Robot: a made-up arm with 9 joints.
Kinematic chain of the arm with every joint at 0, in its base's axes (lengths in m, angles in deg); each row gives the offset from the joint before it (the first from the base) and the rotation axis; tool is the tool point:
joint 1: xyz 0 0 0.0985 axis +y
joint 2: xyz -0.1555 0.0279 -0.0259 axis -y
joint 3: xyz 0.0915 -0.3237 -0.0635 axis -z
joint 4: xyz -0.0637 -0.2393 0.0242 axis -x
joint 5: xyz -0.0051 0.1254 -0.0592 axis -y
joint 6: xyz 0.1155 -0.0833 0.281 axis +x
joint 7: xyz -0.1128 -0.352 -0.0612 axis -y
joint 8: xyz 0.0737 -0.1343 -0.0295 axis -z
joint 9: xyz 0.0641 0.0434 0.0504 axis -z
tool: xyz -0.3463 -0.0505 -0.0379
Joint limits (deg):
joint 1: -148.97..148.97
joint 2: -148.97..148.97
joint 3: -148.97..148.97
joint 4: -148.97..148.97
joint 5: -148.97..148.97
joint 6: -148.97..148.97
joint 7: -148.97..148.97
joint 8: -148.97..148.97
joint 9: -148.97..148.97
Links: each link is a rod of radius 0.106 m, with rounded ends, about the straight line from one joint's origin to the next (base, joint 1, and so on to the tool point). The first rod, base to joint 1, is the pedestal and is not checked.
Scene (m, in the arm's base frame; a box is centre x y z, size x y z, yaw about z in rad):
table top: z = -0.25
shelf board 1: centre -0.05 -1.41 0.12 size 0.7 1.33 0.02 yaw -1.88
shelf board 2: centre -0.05 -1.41 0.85 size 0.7 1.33 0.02 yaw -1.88
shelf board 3: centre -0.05 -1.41 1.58 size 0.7 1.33 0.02 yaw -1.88
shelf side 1: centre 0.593 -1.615 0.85 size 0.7 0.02 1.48 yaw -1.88
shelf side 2: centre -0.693 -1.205 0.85 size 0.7 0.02 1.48 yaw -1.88
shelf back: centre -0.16 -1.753 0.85 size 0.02 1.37 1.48 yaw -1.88
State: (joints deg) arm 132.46 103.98 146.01 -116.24 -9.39 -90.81 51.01 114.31 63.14
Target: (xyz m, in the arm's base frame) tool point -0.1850 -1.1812 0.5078
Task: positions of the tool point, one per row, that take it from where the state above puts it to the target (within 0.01 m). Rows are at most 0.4 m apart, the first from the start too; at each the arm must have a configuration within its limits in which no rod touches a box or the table.
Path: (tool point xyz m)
1: -0.5816 -0.0510 0.6692
2: -0.4517 -0.3811 0.7053
3: -0.2525 -0.6214 0.6428
4: -0.0478 -0.7516 0.5078
5: -0.0544 -0.8995 0.5380
6: -0.1032 -1.0478 0.5420
7: -0.1850 -1.1812 0.5079

